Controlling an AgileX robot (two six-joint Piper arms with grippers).
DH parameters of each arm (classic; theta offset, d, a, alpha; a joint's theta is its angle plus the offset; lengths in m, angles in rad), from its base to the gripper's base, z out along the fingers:
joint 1: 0 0.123 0 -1.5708
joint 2: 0.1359 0 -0.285 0
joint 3: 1.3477 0 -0.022 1.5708
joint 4: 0 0.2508 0 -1.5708
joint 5: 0 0 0.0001 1.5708
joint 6: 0 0.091 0 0
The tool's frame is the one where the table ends.
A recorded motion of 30 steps. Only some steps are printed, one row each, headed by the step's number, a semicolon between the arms.
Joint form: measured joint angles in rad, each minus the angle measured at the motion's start. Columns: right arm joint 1, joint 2, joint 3, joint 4, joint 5, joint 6; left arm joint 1, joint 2, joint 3, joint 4, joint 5, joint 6.
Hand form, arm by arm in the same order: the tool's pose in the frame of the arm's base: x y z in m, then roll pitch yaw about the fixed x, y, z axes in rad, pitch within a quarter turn. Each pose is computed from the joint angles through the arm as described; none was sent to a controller.
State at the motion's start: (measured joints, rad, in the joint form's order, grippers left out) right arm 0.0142 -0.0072 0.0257 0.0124 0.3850 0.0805; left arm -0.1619 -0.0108 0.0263 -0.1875 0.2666 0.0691
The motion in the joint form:
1: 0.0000 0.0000 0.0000 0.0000 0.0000 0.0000; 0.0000 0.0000 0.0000 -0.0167 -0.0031 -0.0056
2: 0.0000 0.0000 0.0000 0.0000 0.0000 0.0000; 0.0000 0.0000 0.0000 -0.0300 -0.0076 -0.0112
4: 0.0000 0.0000 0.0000 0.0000 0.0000 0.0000; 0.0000 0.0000 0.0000 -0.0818 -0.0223 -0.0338
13: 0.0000 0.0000 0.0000 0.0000 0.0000 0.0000; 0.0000 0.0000 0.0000 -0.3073 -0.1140 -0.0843
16: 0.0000 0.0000 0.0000 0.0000 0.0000 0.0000; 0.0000 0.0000 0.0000 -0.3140 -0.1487 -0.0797
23: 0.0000 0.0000 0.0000 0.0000 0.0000 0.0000; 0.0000 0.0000 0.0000 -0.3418 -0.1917 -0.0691
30: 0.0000 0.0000 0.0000 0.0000 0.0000 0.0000; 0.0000 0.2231 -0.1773 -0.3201 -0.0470 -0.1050
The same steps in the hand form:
1: 0.0525 0.0012 0.1703 2.8637 1.2414 2.8678; 0.0536 -0.0136 0.1815 -2.4915 1.3360 -2.6937
2: 0.0525 0.0012 0.1703 2.8637 1.2414 2.8678; 0.0536 -0.0139 0.1820 -2.4175 1.3279 -2.6208
4: 0.0525 0.0012 0.1703 2.8637 1.2414 2.8678; 0.0537 -0.0147 0.1835 -2.1841 1.2836 -2.3917
13: 0.0525 0.0012 0.1703 2.8637 1.2414 2.8678; 0.0546 -0.0156 0.1927 -1.6987 1.0576 -1.9167
16: 0.0525 0.0012 0.1703 2.8637 1.2414 2.8678; 0.0550 -0.0143 0.1955 -1.6356 1.0589 -1.8459
23: 0.0525 0.0012 0.1703 2.8637 1.2414 2.8678; 0.0554 -0.0126 0.1990 -1.5569 1.0429 -1.7585
30: 0.0525 0.0012 0.1703 2.8637 1.2414 2.8678; 0.0690 -0.0211 0.2336 -1.8801 0.9978 -2.1026

